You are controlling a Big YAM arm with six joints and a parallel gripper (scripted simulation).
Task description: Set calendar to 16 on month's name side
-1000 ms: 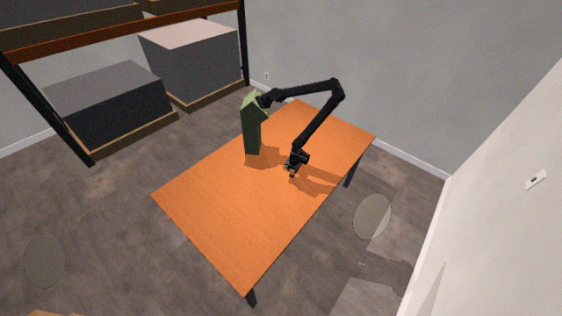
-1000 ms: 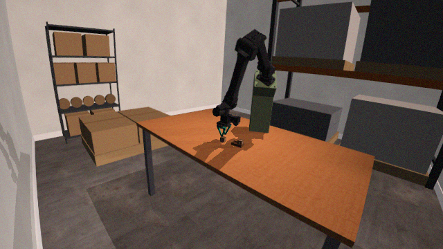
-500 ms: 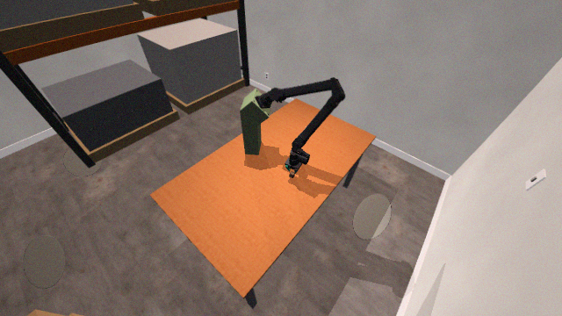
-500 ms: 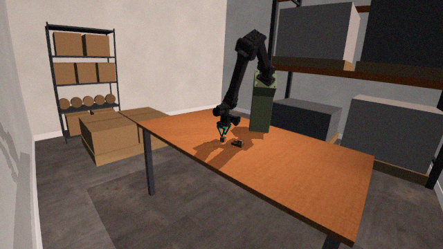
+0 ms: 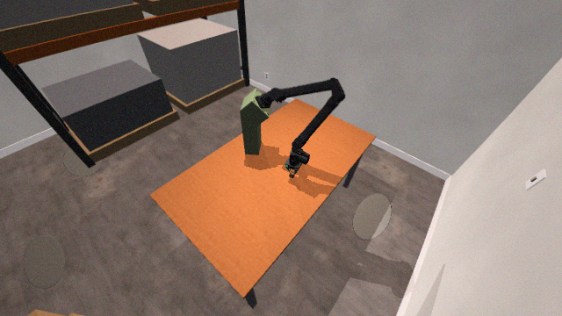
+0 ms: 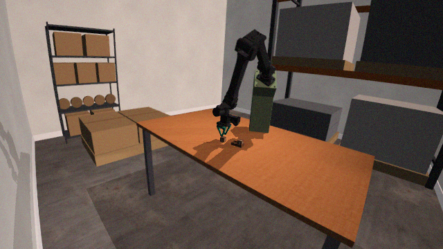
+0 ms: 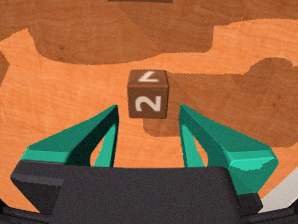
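Right now the brown calendar cube is 40 mm below my hand. Also, from my hand: dark calendar tray: 50 mm behind, 100 mm to the left, 40 mm below.
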